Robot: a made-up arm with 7 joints.
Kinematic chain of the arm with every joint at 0, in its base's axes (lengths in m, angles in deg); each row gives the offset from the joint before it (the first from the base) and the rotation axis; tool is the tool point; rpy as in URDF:
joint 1: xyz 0 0 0.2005 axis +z
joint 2: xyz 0 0 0 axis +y
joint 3: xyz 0 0 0.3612 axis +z
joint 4: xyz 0.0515 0 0 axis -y
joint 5: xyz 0.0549 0 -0.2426 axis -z
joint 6: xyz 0 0 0 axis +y
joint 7: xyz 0.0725 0 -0.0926 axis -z
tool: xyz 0 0 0 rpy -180 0 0
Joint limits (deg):
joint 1: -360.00..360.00
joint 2: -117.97..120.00
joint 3: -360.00..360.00
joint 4: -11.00..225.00
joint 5: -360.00..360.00
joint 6: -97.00..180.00
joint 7: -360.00..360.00
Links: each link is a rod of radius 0.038 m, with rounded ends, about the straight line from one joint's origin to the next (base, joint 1, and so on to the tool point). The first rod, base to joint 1, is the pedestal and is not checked.
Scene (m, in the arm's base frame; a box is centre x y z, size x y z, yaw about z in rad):
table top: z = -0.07
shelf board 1: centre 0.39 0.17 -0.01 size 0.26 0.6 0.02 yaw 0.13
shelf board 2: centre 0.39 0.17 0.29 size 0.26 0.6 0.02 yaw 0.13
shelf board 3: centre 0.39 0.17 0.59 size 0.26 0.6 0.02 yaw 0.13
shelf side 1: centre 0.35 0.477 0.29 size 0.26 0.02 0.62 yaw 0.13
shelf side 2: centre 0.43 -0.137 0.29 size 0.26 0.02 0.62 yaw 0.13
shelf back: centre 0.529 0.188 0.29 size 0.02 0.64 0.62 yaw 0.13
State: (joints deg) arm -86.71 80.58 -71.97 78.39 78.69 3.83 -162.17
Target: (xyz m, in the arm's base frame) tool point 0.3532 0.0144 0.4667
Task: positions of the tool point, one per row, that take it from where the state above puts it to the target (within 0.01 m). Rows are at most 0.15 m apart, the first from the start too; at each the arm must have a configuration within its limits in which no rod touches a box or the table.
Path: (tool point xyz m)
1: -0.3020 -0.4229 0.2104
2: -0.2090 -0.4516 0.2238
3: -0.1017 -0.4621 0.2458
4: 0.0095 -0.4444 0.2791
5: 0.1102 -0.3934 0.3226
6: 0.1848 -0.3119 0.3708
7: 0.2214 -0.2101 0.4161
8: 0.2158 -0.1037 0.4502
9: 0.1729 -0.0092 0.4667
10: 0.2310 -0.0022 0.4778
11: 0.2918 0.0057 0.4779
12: 0.3532 0.0144 0.4667

